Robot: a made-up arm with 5 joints.
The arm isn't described. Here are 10 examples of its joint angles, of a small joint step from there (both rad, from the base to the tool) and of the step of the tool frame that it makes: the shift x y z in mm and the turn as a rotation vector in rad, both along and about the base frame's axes.
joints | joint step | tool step
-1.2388 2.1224 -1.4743 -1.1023 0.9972 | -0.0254 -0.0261 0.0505 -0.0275 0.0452 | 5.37 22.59 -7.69 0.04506 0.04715 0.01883
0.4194 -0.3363 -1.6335 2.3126 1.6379 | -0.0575 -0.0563 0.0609 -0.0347 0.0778 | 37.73 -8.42 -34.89 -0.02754 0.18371 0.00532
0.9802 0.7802 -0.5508 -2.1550 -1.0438 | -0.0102 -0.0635 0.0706 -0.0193 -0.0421 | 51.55 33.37 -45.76 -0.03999 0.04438 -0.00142
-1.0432 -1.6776 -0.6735 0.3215 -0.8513 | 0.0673 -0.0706 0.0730 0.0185 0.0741 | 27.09 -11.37 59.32 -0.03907 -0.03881 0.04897
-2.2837 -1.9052 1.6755 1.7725 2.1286 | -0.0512 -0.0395 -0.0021 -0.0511 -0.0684 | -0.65 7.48 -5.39 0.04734 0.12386 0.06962
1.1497 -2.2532 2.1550 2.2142 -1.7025 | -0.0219 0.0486 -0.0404 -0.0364 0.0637 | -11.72 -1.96 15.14 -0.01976 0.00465 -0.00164
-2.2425 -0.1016 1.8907 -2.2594 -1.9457 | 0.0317 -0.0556 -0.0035 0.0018 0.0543 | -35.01 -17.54 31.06 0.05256 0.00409 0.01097
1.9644 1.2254 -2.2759 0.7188 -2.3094 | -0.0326 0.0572 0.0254 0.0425 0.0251 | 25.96 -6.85 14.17 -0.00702 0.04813 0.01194
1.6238 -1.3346 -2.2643 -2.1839 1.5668 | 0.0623 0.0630 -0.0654 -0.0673 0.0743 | -41.34 30.54 -32.66 -0.03271 -0.06731 0.15048
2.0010 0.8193 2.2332 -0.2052 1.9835 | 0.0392 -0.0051 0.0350 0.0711 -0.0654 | 20.20 -12.50 -16.99 -0.05122 0.06774 0.02328
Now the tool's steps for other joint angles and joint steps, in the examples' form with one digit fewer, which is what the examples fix.
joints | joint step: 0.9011 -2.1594 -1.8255 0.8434 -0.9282 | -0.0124 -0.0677 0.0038 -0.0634 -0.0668
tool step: -1.7 -27.1 6.1 0.0210 -0.0419 -0.0094
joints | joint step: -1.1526 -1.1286 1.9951 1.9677 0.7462 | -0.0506 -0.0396 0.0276 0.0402 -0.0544
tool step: 15.4 2.3 9.5 0.0128 0.0784 -0.0141
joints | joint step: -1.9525 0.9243 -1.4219 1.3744 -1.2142 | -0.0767 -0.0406 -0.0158 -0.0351 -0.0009
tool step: -42.2 2.3 10.4 -0.0120 0.0716 0.0119
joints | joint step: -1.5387 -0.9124 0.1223 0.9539 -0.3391 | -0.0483 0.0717 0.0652 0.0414 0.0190
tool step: -5.7 33.1 28.8 -0.0165 0.1127 -0.0938
